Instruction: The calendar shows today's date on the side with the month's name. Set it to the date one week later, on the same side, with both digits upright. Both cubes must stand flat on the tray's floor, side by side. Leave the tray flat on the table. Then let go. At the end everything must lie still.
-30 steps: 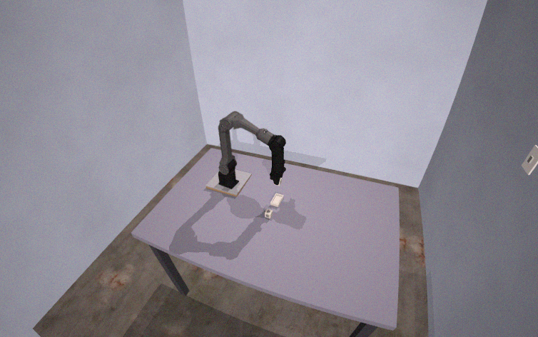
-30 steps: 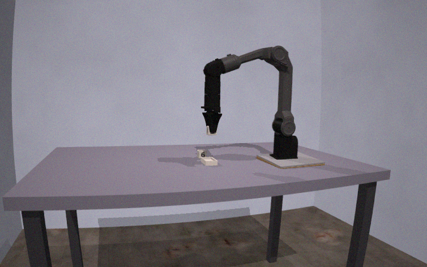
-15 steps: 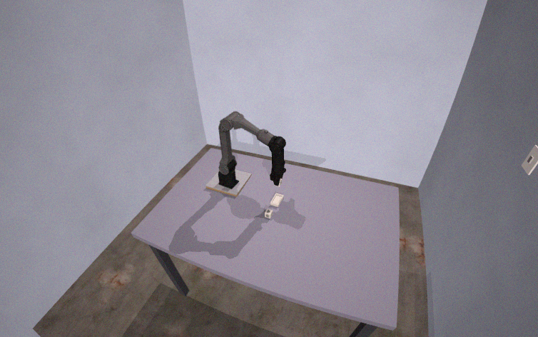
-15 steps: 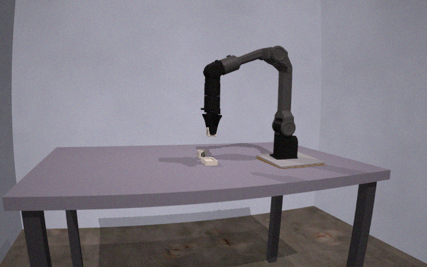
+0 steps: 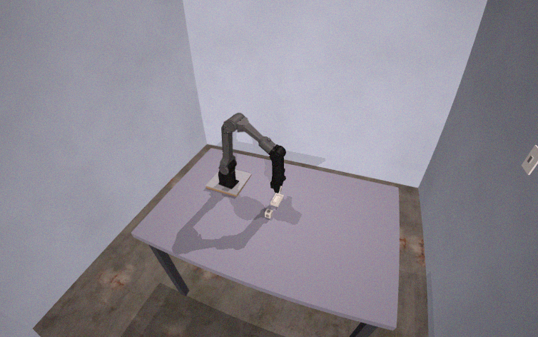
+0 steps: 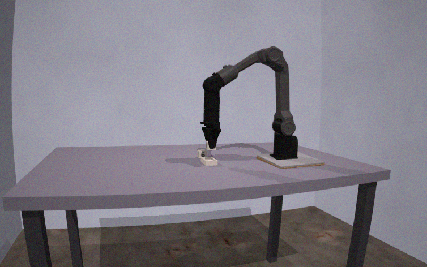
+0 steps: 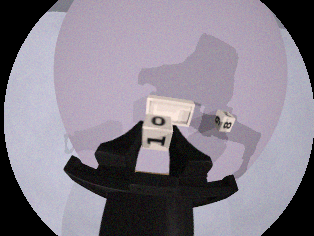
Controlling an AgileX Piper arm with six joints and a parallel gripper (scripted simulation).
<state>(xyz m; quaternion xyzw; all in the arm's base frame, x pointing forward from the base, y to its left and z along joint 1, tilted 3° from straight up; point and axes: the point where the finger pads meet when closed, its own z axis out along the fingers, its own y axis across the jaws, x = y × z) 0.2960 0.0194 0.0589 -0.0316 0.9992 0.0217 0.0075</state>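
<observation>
Now: the tray 20 mm to the right of my hand and 60 mm below it. From my hand the other things lie so: cream cube: 10 mm ahead, 130 mm to the right, 50 mm below.
</observation>
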